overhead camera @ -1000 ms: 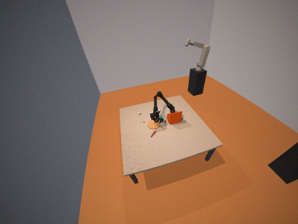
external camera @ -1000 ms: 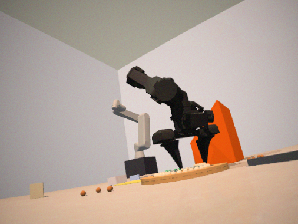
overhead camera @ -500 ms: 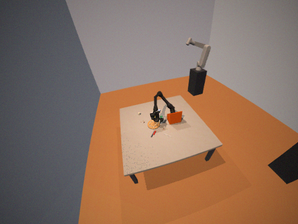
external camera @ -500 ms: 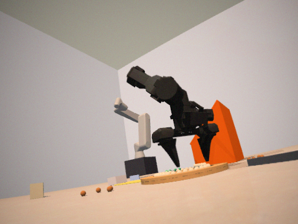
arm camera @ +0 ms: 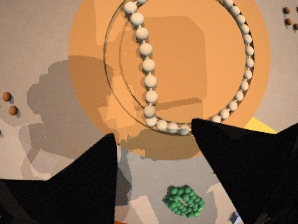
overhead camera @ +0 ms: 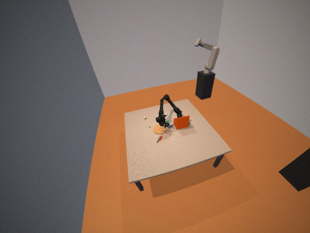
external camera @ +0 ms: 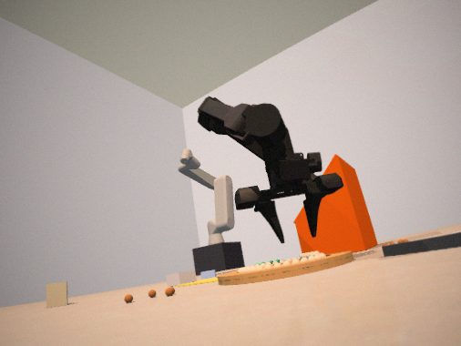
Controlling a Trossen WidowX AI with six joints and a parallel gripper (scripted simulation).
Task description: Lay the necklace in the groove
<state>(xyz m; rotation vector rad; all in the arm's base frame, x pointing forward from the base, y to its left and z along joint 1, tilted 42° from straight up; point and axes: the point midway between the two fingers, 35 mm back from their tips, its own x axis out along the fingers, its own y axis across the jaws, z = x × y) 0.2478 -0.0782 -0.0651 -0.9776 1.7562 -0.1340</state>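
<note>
The round wooden bead board is 6 cm ahead of my gripper tip, 3 cm below it and 1 cm to the right of it. Round my gripper tip: tan cube 34 cm to the right, 23 cm ahead, 3 cm below; yellow flat piece 18 cm to the right, 4 cm below; red-handled tool 17 cm to the left, 12 cm ahead, 4 cm below.
</note>
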